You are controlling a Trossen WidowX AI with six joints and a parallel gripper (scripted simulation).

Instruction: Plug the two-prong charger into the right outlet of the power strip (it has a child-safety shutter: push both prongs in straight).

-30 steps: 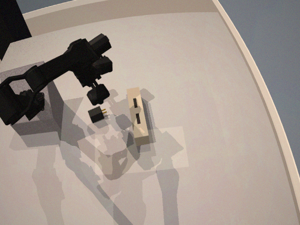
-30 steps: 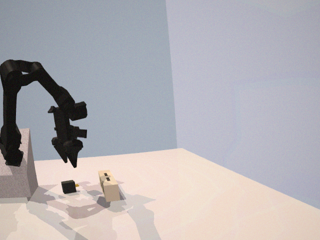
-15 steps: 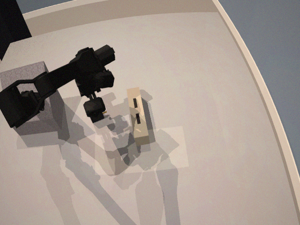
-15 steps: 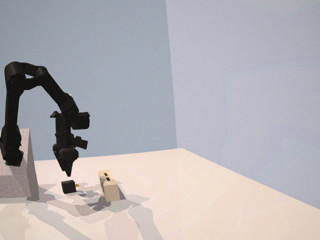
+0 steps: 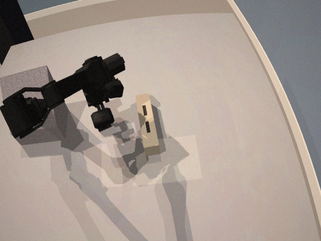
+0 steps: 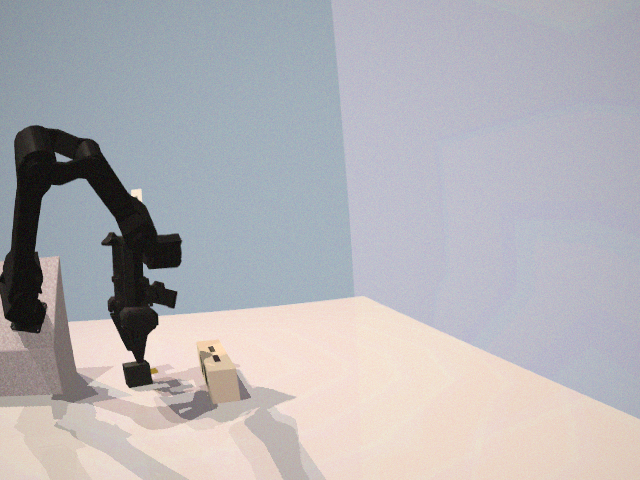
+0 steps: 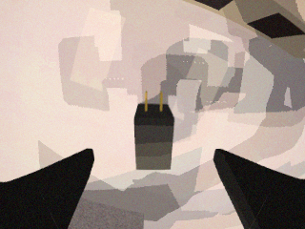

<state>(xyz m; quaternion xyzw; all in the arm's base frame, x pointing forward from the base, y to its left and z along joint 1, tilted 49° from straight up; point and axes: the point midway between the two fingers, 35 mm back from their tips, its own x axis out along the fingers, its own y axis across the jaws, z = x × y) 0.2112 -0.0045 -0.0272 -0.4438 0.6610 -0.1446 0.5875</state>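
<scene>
My gripper tip is now 3 cm above the black two-prong charger, 1 cm to the right of it and 1 cm short of it.
</scene>
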